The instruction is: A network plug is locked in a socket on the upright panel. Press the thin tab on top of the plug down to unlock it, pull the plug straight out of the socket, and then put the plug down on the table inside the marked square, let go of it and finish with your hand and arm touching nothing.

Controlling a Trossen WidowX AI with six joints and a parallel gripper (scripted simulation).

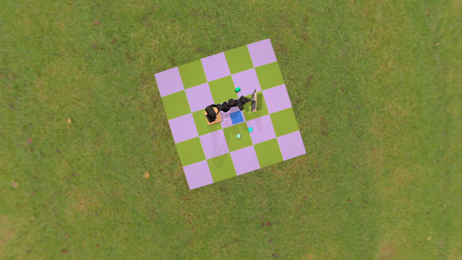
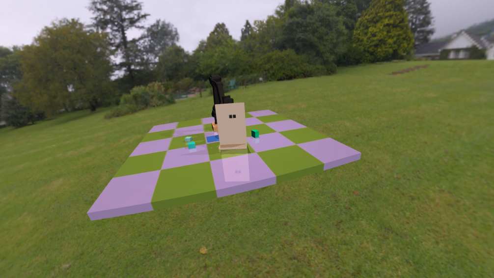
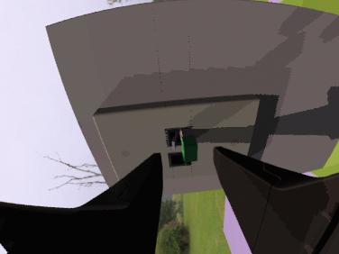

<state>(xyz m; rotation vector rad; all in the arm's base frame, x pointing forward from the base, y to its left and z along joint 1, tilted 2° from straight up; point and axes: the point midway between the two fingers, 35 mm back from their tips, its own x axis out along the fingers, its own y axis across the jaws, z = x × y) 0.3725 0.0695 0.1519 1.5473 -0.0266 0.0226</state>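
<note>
My gripper tip is 2 cm short of the network plug and 1 cm to the left of it. Round my gripper tip: blue marked square (18 cm below, 16 cm behind, 11 cm to the right); then tan upright panel (7 cm below, 4 cm ahead, 1 cm to the right).
</note>
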